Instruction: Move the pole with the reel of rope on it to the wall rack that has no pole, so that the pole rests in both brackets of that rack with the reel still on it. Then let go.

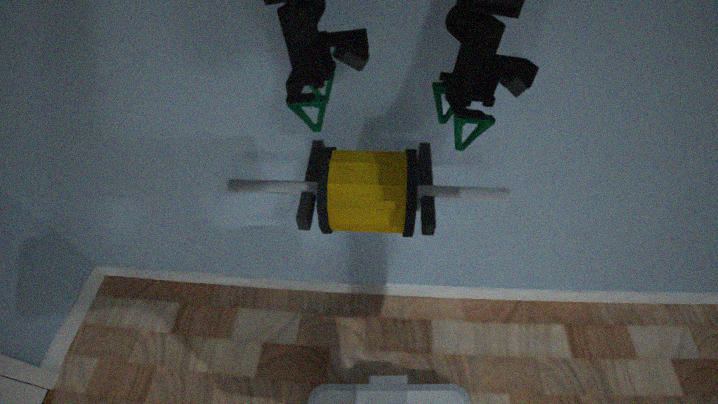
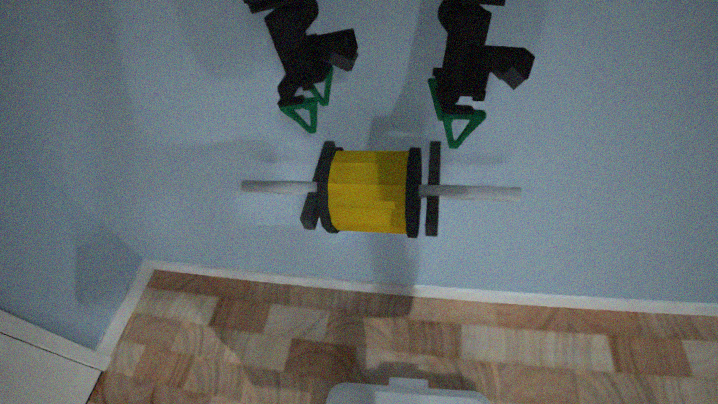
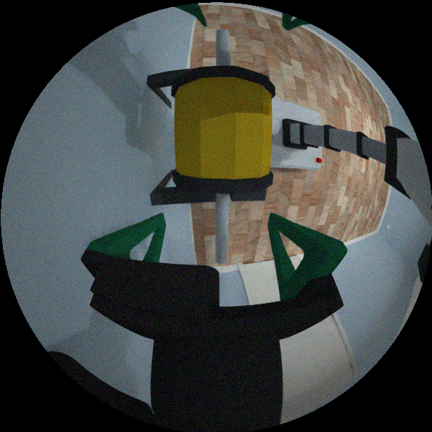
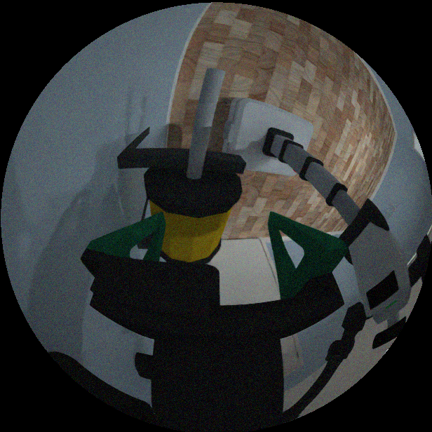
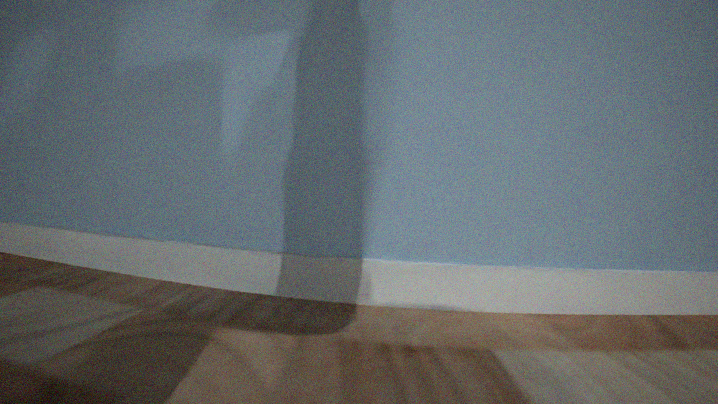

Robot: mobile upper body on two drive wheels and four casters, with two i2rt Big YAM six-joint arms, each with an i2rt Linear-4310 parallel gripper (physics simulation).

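Places are measured from the left arm's base along level axes (x right, y back, z down), in centimetres.
Where they show: left gripper, between the fingertips: (image 1: 321, 117) (image 2: 319, 118); right gripper, between the fingertips: (image 1: 450, 136) (image 2: 447, 133).
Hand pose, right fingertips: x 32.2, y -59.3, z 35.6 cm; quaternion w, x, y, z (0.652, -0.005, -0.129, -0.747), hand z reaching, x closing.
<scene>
Each offset is from my right fingertips to the top centre of the thing. "spot": to the spot under its first point. Level surfaces: height alone.
A yellow reel @[dy -1.3, dx -15.3, dz +7.1 cm] (image 1: 366, 190) (image 2: 369, 190) (image 3: 225, 135) (image 4: 192, 240) with black flanges sits on a grey pole (image 1: 266, 185) (image 2: 474, 191) (image 3: 222, 230) (image 4: 206, 110). The pole lies level across the dark brackets @[spot: dy +6.9, dx -3.2, dz +15.8 cm] (image 1: 427, 216) (image 2: 432, 216) (image 3: 160, 195) (image 4: 135, 159) of a wall rack, its ends sticking out both sides. My left gripper (image 1: 321, 114) (image 2: 319, 118) (image 3: 216, 218) is open and empty above the rack's left side. My right gripper (image 1: 450, 135) (image 2: 447, 132) (image 4: 216, 217) is open and empty above the right side. The rack with no pole does not show.
The blue wall (image 1: 602, 200) (image 5: 527, 135) is behind the rack, with a white baseboard (image 1: 502, 292) (image 5: 527, 288) along the wood floor @[dz +105.4 cm] (image 1: 482, 341). My pale base (image 1: 389, 395) shows at the bottom. A white panel (image 1: 20, 386) (image 2: 40, 351) stands at the lower left corner.
</scene>
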